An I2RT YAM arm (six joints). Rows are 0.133 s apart.
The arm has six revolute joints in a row. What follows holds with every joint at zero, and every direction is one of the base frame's. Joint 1 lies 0.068 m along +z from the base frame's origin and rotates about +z. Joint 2 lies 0.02 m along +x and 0.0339 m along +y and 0.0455 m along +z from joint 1 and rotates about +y. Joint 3 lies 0.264 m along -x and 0.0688 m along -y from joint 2 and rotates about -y. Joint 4 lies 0.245 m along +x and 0.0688 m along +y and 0.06 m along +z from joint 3 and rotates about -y. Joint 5 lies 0.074 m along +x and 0.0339 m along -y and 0.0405 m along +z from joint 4 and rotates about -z. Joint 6 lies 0.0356 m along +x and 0.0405 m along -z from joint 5 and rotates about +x. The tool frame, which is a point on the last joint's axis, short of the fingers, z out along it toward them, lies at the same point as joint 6; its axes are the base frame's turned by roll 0, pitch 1.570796 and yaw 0 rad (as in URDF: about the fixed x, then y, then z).
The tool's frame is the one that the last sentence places.
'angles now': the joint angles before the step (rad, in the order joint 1, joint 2, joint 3, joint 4, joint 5, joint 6). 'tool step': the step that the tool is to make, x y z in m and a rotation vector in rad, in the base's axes. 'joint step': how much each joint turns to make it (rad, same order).
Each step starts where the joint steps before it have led.
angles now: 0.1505, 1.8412, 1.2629, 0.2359, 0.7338, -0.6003
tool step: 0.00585, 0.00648, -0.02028, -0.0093, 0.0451, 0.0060
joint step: 0.0133, 0.0511, 0.0000, 0.0045, 0.0076, 0.0009
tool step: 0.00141, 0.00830, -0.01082, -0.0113, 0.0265, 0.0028
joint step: 0.0195, 0.0260, -0.0004, -0.0022, 0.0179, 0.0007
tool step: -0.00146, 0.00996, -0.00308, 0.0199, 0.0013, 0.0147
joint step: 0.0233, 0.0045, 0.0000, -0.0133, -0.0004, 0.0297
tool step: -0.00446, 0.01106, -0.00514, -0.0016, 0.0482, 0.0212
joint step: 0.0274, 0.0000, 0.0000, -0.0576, 0.0015, 0.0149
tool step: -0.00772, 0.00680, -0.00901, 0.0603, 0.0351, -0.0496
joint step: 0.0214, -0.0003, 0.0000, -0.1119, 0.0257, 0.1317
